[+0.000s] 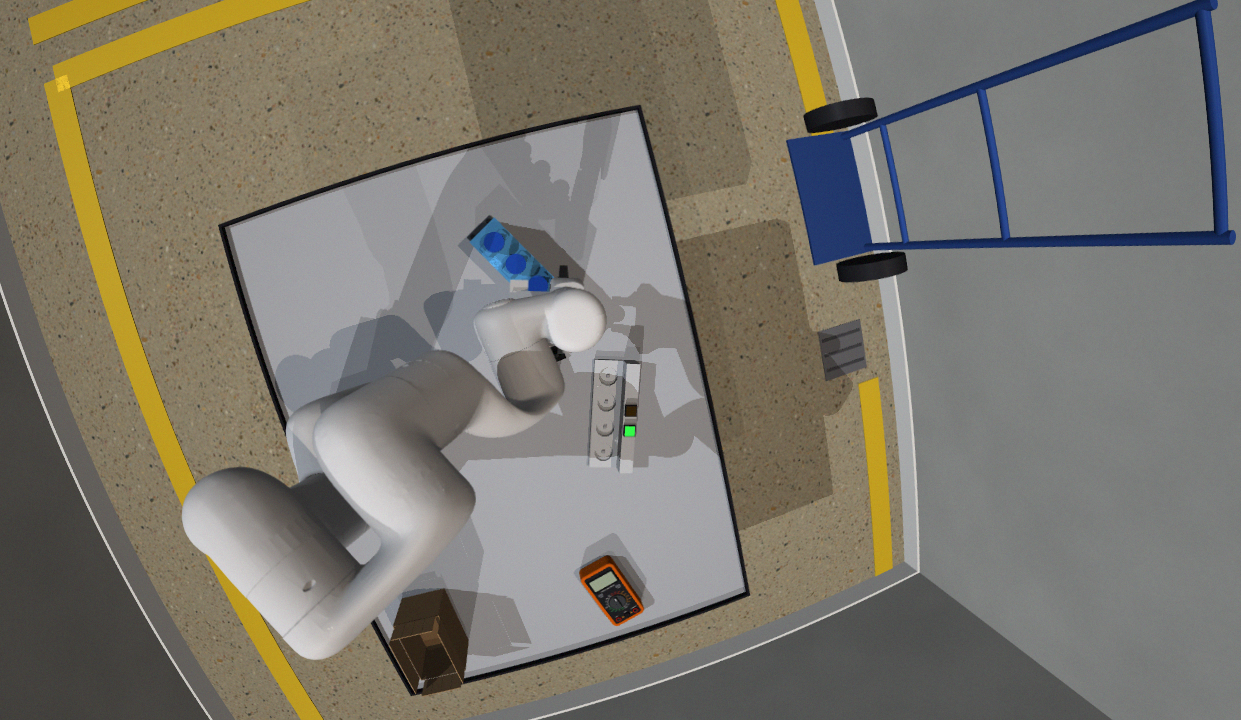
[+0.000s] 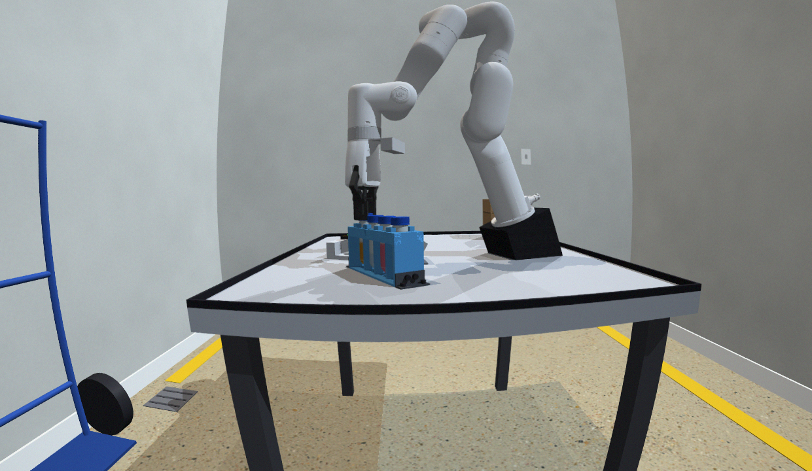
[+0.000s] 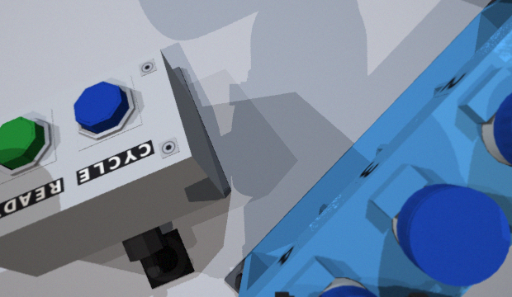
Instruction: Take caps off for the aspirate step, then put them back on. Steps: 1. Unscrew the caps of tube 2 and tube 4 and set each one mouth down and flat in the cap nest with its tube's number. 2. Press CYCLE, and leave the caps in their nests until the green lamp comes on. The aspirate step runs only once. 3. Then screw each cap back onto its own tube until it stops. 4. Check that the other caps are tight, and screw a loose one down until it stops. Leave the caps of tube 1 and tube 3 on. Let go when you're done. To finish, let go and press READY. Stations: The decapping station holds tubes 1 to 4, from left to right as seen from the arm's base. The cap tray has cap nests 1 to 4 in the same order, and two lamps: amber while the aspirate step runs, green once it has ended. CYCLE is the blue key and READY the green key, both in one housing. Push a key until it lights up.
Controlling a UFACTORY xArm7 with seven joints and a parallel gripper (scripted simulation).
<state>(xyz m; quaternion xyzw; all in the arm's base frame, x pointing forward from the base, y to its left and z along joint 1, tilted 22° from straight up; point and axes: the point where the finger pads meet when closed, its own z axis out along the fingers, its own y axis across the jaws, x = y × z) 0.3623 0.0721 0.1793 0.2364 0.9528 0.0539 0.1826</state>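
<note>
My hand is 10 mm above the threaded tube neck. The rest, counted from my hand: key housing 110 mm behind, 80 mm to the right, 80 mm below; blue cycle key 130 mm behind, 60 mm to the right, 60 mm below; green ready key 130 mm behind, 100 mm to the right, 60 mm below.
</note>
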